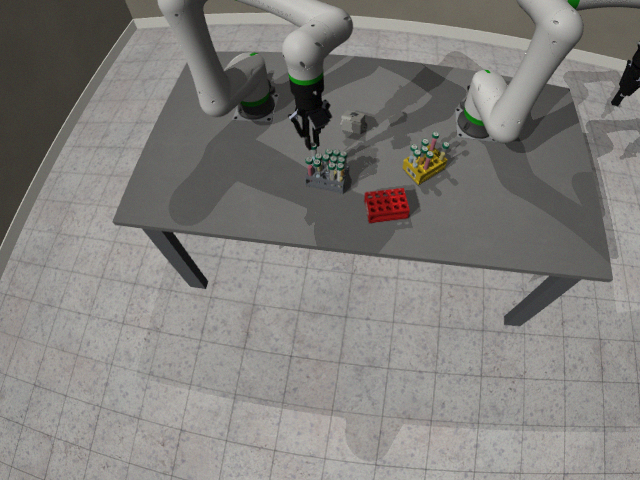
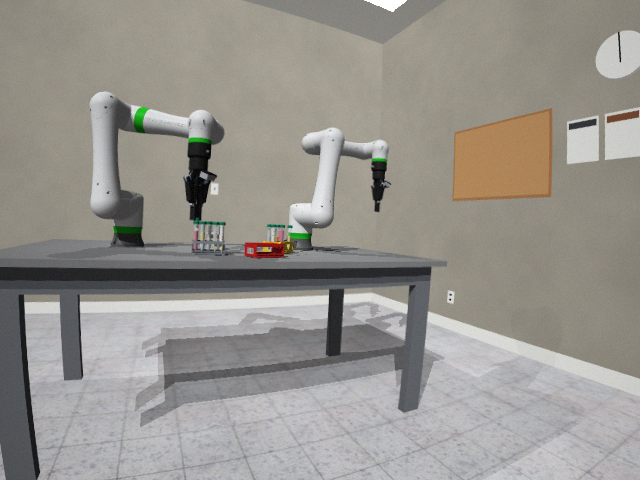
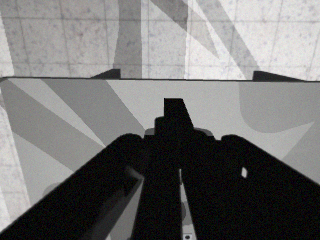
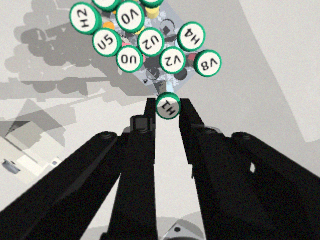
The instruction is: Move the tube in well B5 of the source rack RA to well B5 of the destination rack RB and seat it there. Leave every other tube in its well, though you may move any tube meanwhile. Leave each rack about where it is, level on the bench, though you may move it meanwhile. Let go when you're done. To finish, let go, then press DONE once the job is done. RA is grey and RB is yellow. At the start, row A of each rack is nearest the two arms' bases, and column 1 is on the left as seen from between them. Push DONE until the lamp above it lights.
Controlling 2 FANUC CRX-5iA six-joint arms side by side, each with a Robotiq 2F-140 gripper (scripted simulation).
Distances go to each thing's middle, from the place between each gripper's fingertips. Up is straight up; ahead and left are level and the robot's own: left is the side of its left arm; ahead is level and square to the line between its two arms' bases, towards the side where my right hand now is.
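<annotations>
My right gripper (image 2: 195, 220), counted from the green-capped tube marked h1 (image 4: 168, 106): 10 mm to the right of it, 10 mm short of it, 80 mm above it. Red rack (image 1: 386, 211), counted from my right hand: 250 mm to the left, 140 mm ahead, 140 mm below.
My left hand, counted from the red rack: 420 mm short of it, 840 mm to the left of it, 240 mm above it. Green-capped tube marked h1, counted from my left hand: 290 mm ahead, 1090 mm to the right, 190 mm below.
</annotations>
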